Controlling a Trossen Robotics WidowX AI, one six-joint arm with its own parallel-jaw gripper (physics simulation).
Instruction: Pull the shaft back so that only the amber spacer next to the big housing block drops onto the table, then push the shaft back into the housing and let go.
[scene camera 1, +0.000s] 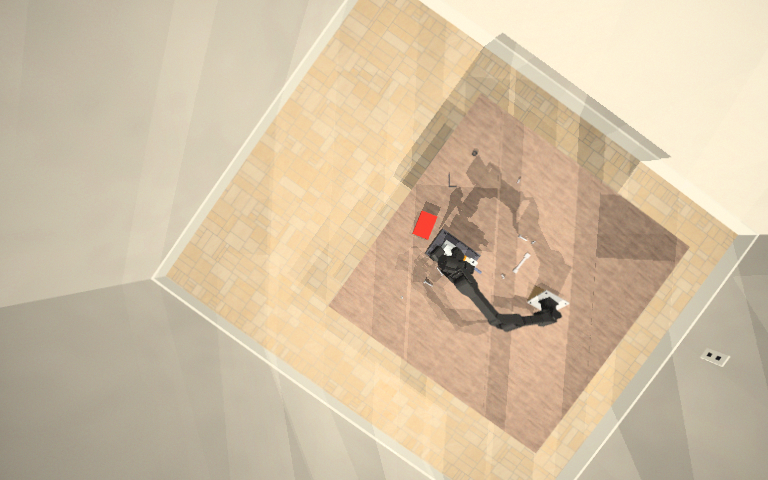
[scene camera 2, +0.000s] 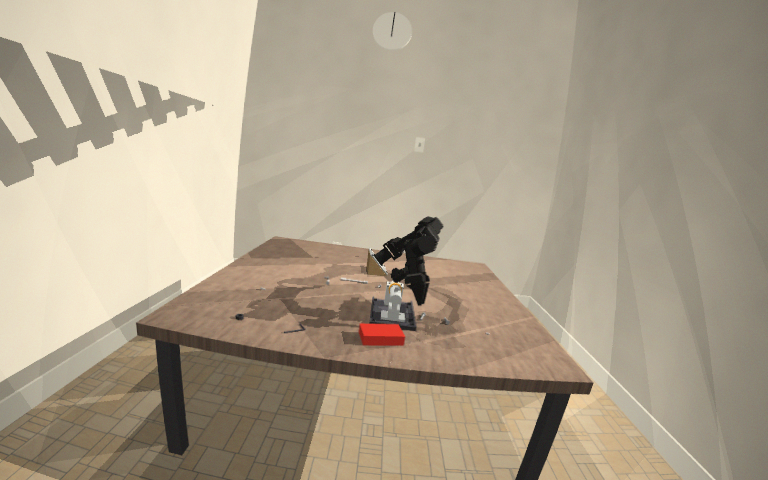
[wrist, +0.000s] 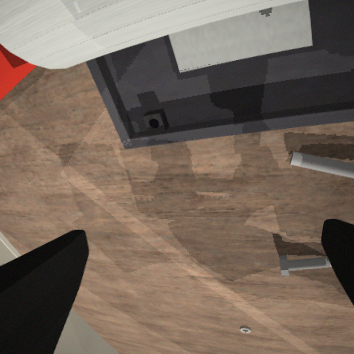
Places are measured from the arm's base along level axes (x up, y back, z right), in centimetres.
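Where they show: gripper, fingertip midpoint: (scene camera 1: 435, 263) (scene camera 2: 421, 304) (wrist: 205, 236); arm's base, origin of the base link: (scene camera 1: 548, 302) (scene camera 2: 377, 260).
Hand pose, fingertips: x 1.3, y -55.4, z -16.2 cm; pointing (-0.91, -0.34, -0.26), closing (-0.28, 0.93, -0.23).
Things, the pixels of their top centre, and the offset from my fingertips. "spot": a spot on its surface instead.
- amber part, middle of its top: (scene camera 2: 396, 283) (scene camera 1: 463, 260) dx +3.3, dy +9.0, dz +8.7 cm
- blue rod end, surface spot: (scene camera 1: 478, 271) spot: dx +1.8, dy +18.1, dz +8.5 cm
- red block, middle of its top: (scene camera 2: 382, 329) (scene camera 1: 425, 225) dx -3.9, dy -14.2, dz +12.2 cm
- small screw, middle of its top: (wrist: 244, 330) dx -6.7, dy -2.3, dz -23.6 cm
- hex key, middle of its top: (scene camera 2: 292, 327) (scene camera 1: 452, 180) dx -6.5, dy -15.8, dz +38.3 cm
- dark nut, middle of its top: (scene camera 2: 239, 315) (scene camera 1: 475, 153) dx -5.9, dy -14.6, dz +55.4 cm
- wrench, middle of its top: (scene camera 2: 354, 279) (scene camera 1: 521, 263) dx -6.2, dy +36.0, dz +25.0 cm
My gripper (scene camera 2: 420, 300) (wrist: 205, 236) is open and empty, beside and above the assembly; its black fingers stand wide apart over the wood in the wrist view. The assembly's grey body (scene camera 1: 449, 247) (scene camera 2: 394, 294) stands on a dark tray (scene camera 1: 443, 233) (scene camera 2: 410, 324) (wrist: 200, 135). A large pale grey rounded part (wrist: 100, 30) crosses the top of the wrist view, clear of both fingers. An amber part (scene camera 1: 465, 258) (scene camera 2: 395, 284) shows at the assembly, near a blue rod end (scene camera 1: 478, 271). The arm hides much of the shaft and housing; which spacer is which I cannot tell.
A red block (scene camera 1: 424, 225) (scene camera 2: 382, 335) (wrist: 10, 72) lies near the tray. Two bolts (wrist: 322, 164) (wrist: 306, 264) and a small screw (wrist: 245, 330) lie near the fingers. A hex key (scene camera 1: 450, 182) (scene camera 2: 295, 330), a dark nut (scene camera 1: 474, 152) (scene camera 2: 239, 316) and a wrench (scene camera 1: 521, 262) (scene camera 2: 353, 280) lie farther off.
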